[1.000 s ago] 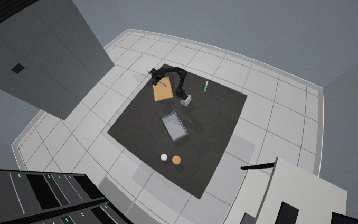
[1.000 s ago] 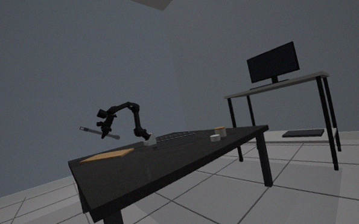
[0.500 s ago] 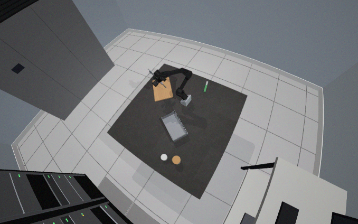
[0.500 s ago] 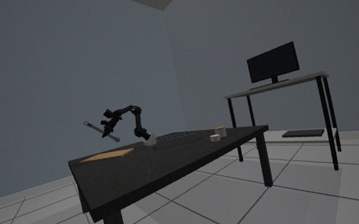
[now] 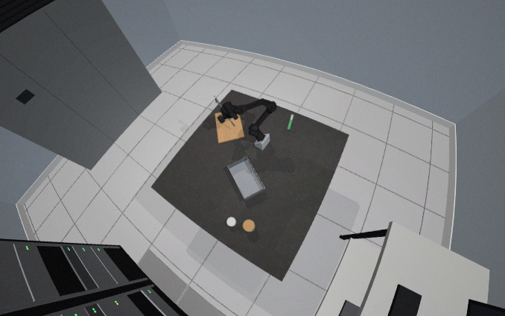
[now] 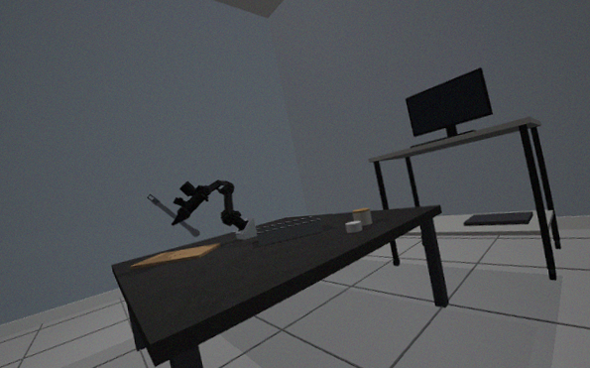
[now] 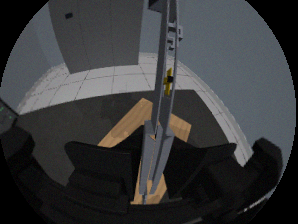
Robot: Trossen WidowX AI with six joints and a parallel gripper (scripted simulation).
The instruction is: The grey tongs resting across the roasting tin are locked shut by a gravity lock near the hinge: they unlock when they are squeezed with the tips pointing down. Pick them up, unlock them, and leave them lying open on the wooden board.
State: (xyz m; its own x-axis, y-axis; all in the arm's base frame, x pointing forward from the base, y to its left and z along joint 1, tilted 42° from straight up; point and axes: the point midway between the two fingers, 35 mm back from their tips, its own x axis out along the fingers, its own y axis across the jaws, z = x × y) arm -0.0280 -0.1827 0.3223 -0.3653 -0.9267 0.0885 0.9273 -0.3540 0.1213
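Right now my gripper tip is 16 cm above the wooden board. Also, from my gripper tip: yellow slider 7 cm above; then white puck 75 cm ahead, 47 cm to the left, 15 cm below; then roasting tin 41 cm ahead, 40 cm to the left, 14 cm below.
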